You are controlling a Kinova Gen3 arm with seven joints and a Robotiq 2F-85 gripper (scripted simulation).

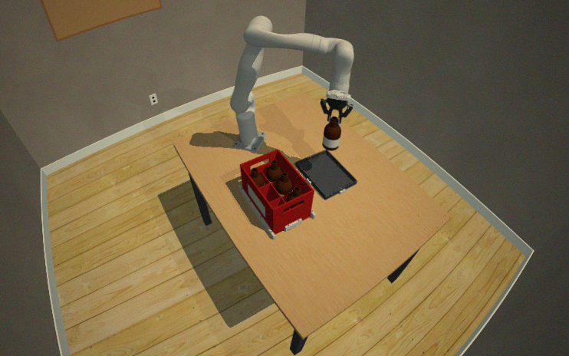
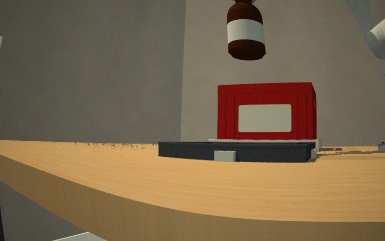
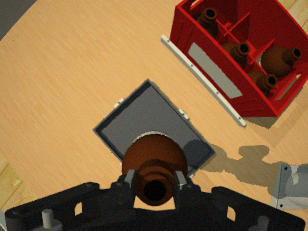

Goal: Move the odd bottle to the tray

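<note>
My hand is 320 mm above the dark grey tray. Round my hand: red crate 290 mm to the right, 250 mm below, 70 mm ahead; then glass bottle 250 mm below, 230 mm to the right, 150 mm ahead.
</note>
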